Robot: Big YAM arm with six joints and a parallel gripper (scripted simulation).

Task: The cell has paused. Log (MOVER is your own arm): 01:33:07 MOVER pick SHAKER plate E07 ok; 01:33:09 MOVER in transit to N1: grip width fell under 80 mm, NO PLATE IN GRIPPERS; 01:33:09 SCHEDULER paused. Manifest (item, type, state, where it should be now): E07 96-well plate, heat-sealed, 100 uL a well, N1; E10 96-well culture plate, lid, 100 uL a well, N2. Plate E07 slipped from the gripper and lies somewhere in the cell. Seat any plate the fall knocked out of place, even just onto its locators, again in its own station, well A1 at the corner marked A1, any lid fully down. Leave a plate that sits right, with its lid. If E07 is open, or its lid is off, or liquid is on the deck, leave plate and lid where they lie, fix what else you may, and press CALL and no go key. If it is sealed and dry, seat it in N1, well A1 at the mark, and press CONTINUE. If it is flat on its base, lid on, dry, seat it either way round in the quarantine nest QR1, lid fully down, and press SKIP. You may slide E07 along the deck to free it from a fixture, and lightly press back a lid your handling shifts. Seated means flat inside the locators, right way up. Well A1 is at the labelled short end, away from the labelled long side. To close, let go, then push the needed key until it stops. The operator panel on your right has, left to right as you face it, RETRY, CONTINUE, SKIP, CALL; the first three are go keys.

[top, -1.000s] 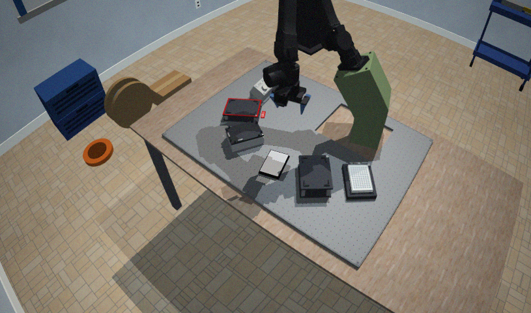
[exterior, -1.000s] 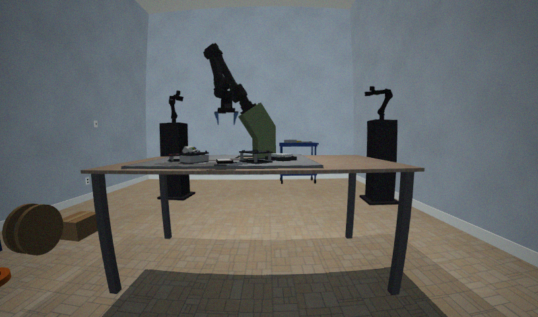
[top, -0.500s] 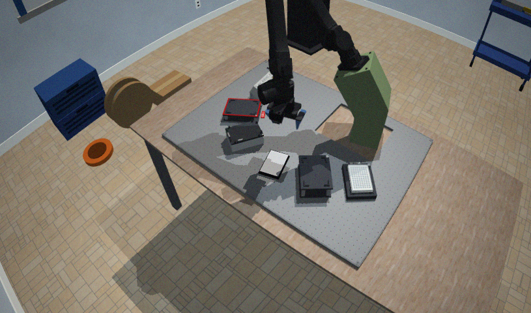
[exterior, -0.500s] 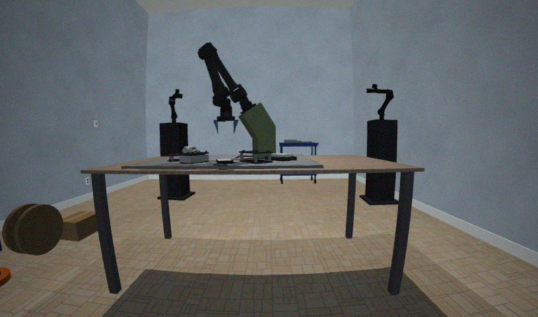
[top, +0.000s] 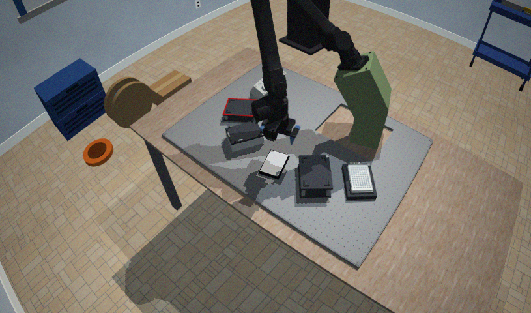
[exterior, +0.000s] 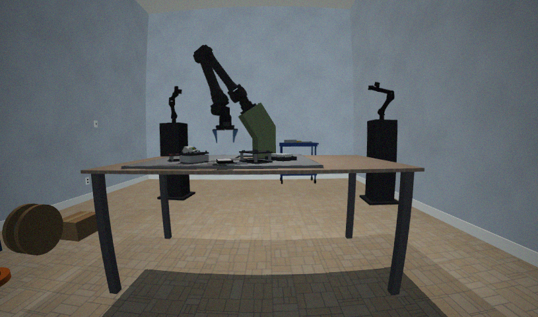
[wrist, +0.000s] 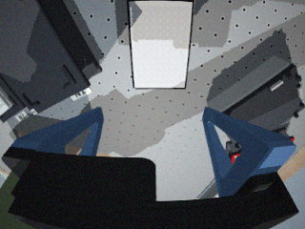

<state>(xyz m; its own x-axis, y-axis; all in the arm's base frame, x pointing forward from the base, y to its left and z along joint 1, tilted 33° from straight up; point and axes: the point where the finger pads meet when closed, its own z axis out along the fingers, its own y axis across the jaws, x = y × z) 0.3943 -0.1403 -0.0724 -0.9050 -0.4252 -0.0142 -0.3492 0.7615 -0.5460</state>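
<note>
Right now the plate E07 is 40 mm ahead of my hand and 110 mm below it. Also, from my hand: grey retry key (250 mm behind, 330 mm to the right, 50 mm below); then yellow skip key (340 mm behind, 350 mm to the right, 50 mm below); then green continue key (300 mm behind, 340 mm to the right, 50 mm below).
</note>
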